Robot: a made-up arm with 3 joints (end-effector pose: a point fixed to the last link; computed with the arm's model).
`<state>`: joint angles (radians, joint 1 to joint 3).
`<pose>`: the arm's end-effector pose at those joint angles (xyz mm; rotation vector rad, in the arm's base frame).
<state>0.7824 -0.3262 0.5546</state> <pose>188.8 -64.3 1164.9 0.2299 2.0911 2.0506</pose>
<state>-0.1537 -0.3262 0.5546</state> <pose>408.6 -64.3 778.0 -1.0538 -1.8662 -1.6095</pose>
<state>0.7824 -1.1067 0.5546</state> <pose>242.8 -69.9 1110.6 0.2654 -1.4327 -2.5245</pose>
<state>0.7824 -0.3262 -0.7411</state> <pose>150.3 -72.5 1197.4 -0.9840 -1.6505 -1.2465</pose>
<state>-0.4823 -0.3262 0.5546</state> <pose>390.0 -64.3 617.7 -1.2338 -1.6460 -1.3405</pose>
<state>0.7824 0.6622 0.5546</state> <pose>149.9 14.0 1204.0 0.7029 2.1545 0.8792</pose>
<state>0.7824 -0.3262 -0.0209</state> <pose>166.3 -67.1 1172.8 -0.6649 -2.0924 -1.8504</pose>
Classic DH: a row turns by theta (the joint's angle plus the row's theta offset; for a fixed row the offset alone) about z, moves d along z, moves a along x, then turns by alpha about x. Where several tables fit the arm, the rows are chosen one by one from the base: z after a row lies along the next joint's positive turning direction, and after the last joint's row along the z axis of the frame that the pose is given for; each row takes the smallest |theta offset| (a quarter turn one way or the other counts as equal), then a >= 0, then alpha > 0; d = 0 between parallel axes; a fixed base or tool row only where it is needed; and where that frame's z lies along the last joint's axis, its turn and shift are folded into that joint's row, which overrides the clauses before.
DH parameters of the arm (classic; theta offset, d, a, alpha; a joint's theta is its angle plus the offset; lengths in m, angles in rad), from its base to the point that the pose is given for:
base (fixed): 0 0.754 -0.084 1.5708
joint 1: 1.5708 -0.026 0.054 -1.5708
joint 2: 0.1557 -0.5221 0.0881 1.4794
joint 3: 1.2506 0.1372 0.0371 -2.7737
tool (fixed): 0.9514 0.0564 0 0

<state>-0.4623 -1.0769 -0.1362</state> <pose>357.5 -91.3 581.1 -0.9612 -0.5316 -1.3112</pose>
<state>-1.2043 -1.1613 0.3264</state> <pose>107.6 -74.4 316.0 -1.5506 -0.2007 -1.2263</pose>
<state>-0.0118 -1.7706 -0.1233</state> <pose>388.0 -56.1 718.4 -0.1611 -0.2910 -1.7175</pose>
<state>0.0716 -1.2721 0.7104</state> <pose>402.3 -59.5 793.6 -0.5069 -0.9577 -2.4624</pose>
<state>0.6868 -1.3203 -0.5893</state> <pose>270.4 -102.3 1072.2 0.0092 -1.1566 -1.3168</pose>
